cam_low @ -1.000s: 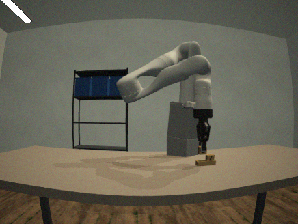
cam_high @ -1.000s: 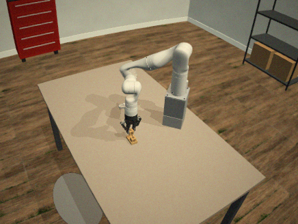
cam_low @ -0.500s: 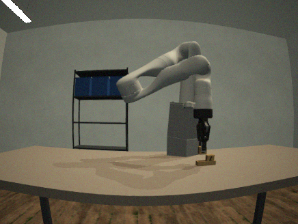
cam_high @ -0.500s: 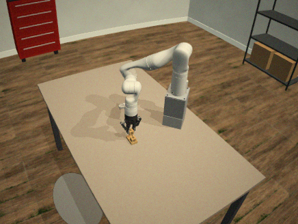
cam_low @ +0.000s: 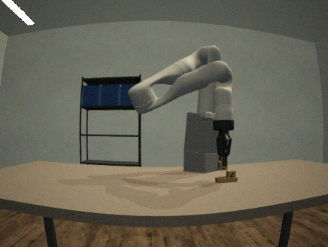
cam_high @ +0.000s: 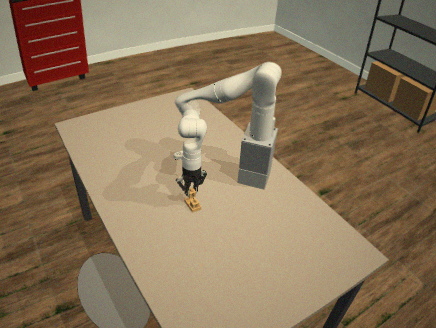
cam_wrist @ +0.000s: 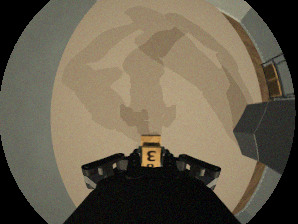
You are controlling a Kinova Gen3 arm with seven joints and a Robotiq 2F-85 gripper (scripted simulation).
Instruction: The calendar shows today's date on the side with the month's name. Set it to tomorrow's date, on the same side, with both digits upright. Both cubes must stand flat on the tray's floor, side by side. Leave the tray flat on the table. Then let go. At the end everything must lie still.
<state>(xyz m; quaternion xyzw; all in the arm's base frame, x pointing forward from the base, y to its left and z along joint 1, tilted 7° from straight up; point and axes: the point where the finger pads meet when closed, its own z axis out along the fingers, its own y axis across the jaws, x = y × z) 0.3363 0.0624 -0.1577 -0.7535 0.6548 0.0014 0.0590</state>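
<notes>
The wooden calendar tray is 6 cm below my hand and 2 cm to the left of it.
</notes>
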